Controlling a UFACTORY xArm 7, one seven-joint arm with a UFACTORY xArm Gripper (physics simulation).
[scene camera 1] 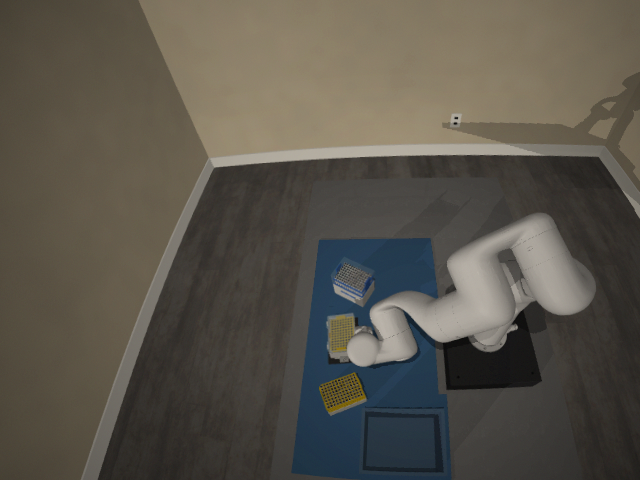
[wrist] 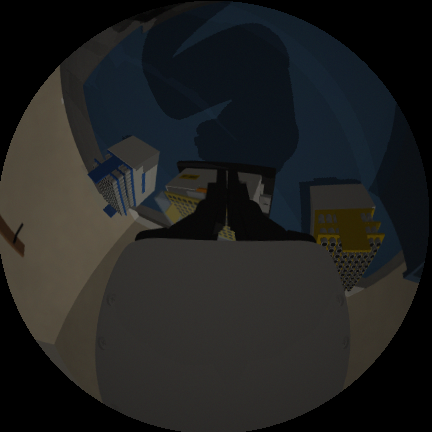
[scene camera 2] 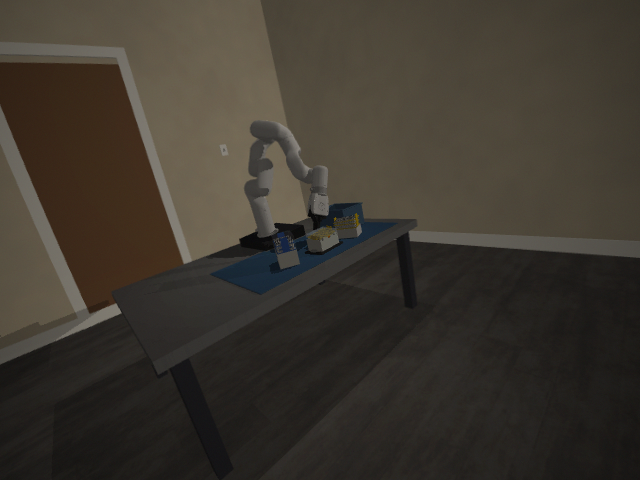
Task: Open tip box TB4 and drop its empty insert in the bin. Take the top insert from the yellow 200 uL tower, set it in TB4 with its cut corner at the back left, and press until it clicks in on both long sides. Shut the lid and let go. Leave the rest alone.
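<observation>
TB4 (scene camera 1: 338,355) (scene camera 2: 314,244) (wrist: 207,177) is the white box in the middle of the mat, on a black base. A yellow perforated insert (scene camera 1: 341,332) (wrist: 184,204) shows at its top. A clear, pale panel, perhaps its lid, shows at the insert's far-left side in the wrist view; its exact angle cannot be told. The yellow tower (scene camera 1: 342,393) (scene camera 2: 347,227) (wrist: 344,220) stands apart beside TB4, with yellow inserts stacked on it. My gripper (scene camera 2: 316,227) (wrist: 225,182) is shut with nothing between its fingers, at TB4's robot-side edge; contact is unclear. The fingers are hidden in scene camera 1.
A blue tower (scene camera 1: 353,281) (scene camera 2: 286,252) (wrist: 132,170) stands on TB4's other side. The blue bin (scene camera 1: 403,411) (scene camera 2: 359,211) stands at the mat's end beyond the yellow tower. The blue mat (scene camera 1: 403,258) lies under them. The arm's black base plate (scene camera 1: 491,369) is beside the mat.
</observation>
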